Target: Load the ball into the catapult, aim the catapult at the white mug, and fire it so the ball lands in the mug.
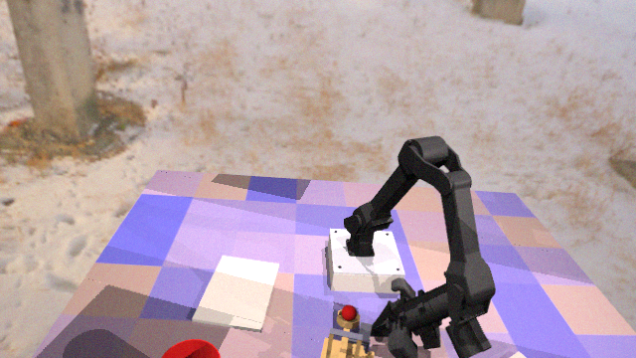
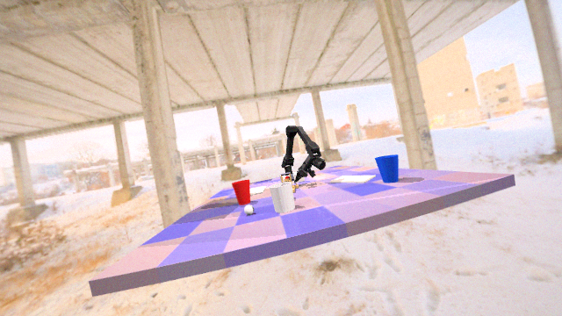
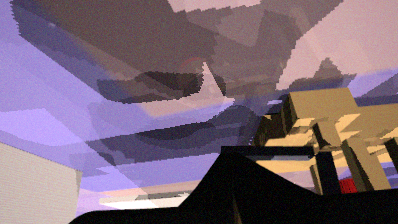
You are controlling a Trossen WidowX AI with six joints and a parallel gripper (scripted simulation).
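The red ball is 3 cm behind my gripper tip, 4 cm to the right of it and 3 cm above it. The rest, counted from my gripper tip: red cup: 13 cm ahead, 33 cm to the right; then tan wooden catapult: 4 cm ahead, 4 cm to the right, 2 cm above; then white mug: 38 cm ahead, 15 cm to the right.
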